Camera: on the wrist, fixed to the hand. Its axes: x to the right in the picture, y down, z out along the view.
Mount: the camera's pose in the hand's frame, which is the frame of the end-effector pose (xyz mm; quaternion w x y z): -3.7 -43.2 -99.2 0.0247 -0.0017 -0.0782 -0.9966
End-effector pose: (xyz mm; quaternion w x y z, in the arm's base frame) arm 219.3 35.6 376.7 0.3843 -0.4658 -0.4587 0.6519
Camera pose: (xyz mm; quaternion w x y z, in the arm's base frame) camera 318.7 68.2 404.5 0.6225 0.4960 -0.5067 -0.3312
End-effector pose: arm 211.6 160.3 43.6 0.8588 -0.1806 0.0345 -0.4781
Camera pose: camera 151.7 115.3 -34.5 0.4529 0.0777 0.2455 0.8536
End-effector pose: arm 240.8 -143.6 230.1 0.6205 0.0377 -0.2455 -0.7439
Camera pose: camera 238.3 -167.0 124.4 0.7452 -0.1864 0.0158 0.6401
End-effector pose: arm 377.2 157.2 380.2 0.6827 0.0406 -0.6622 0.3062
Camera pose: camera 485.1 166.6 380.0 0.2703 0.6838 -0.0298 -0.6771
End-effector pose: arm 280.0 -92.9 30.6 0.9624 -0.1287 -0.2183 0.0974
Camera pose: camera 326.6 -155.1 -44.8 0.1036 0.2204 -0.2091 -0.9471
